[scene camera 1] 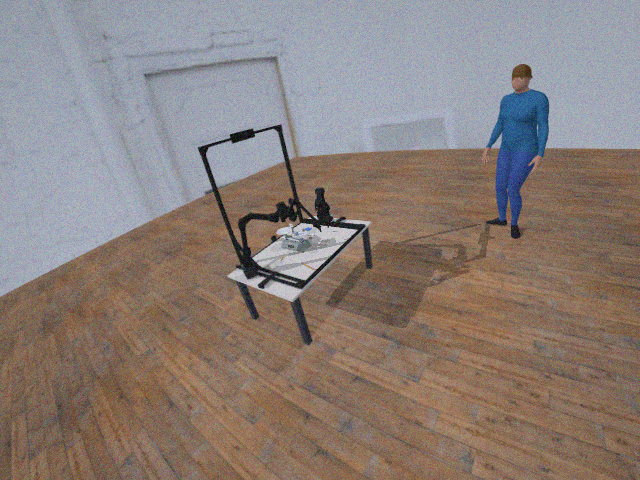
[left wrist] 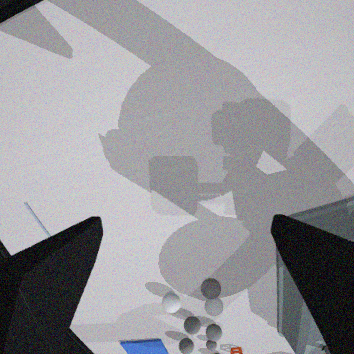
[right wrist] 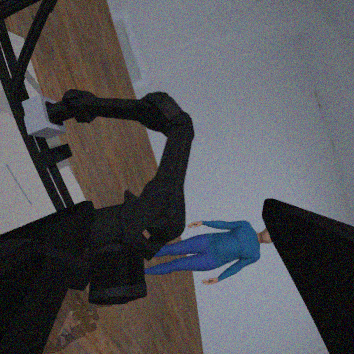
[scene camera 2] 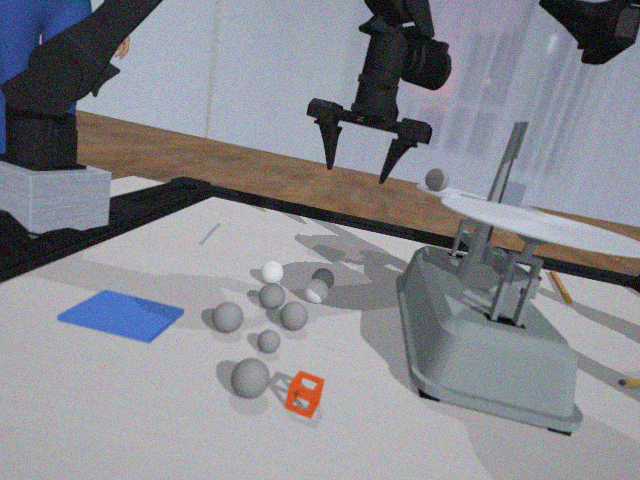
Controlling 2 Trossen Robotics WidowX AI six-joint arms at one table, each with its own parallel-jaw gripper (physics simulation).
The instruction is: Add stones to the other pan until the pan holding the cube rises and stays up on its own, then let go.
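Where they show: left gripper, fingertip midpoint: (scene camera 1: 324,229) (left wrist: 188,224) (scene camera 2: 354,176); right gripper, fingertip midpoint: (scene camera 1: 298,205) (right wrist: 179,208); left arm's base at its link origin: (scene camera 1: 326,215) (right wrist: 53,113) (scene camera 2: 41,163); right arm's base at its link origin: (scene camera 1: 248,266).
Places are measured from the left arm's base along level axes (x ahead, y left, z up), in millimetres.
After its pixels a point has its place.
Note:
The grey-green balance scale (scene camera 2: 491,356) {x 513, y -21, z -39 mm} (left wrist: 287,290) {x 430, y 116, z -60 mm} stands at the right in scene camera 2. A grey stone (scene camera 2: 436,179) {x 420, y 161, z 71 mm} rests at the left edge of its far pan (scene camera 2: 453,193) {x 441, y 194, z 56 mm}. The near pan (scene camera 2: 547,224) {x 524, y 11, z 68 mm} shows no load on its visible part. A pale grey block (scene camera 2: 513,194) {x 504, y 161, z 73 mm} shows partly behind the post; its support is hidden. Several round stones (scene camera 2: 293,315) {x 341, y -15, z -68 mm} (left wrist: 192,325) {x 300, y 34, z -66 mm}, grey and white, lie on the table left of the scale. My left gripper (scene camera 2: 355,175) {x 283, y 299, z 36 mm} (left wrist: 188,224) {x 283, y 299, z 36 mm} is open and empty, high left of the pans. My right gripper is open and empty.
An orange open-frame cube (scene camera 2: 305,394) {x 391, y -95, z -84 mm} (left wrist: 236,350) {x 397, y -112, z -86 mm} lies near the largest stone. A blue mat (scene camera 2: 121,315) {x 213, y -93, z -83 mm} (left wrist: 145,347) {x 214, y -76, z -83 mm} lies at the left. Pencils (scene camera 2: 560,286) {x 633, y 444, z -81 mm} (scene camera 2: 629,382) {x 654, y 131, z -82 mm} lie at the right, a thin rod (scene camera 2: 209,234) {x 112, y 180, z -87 mm} farther back. A person (scene camera 1: 522,124) (right wrist: 225,247) stands beyond the table.

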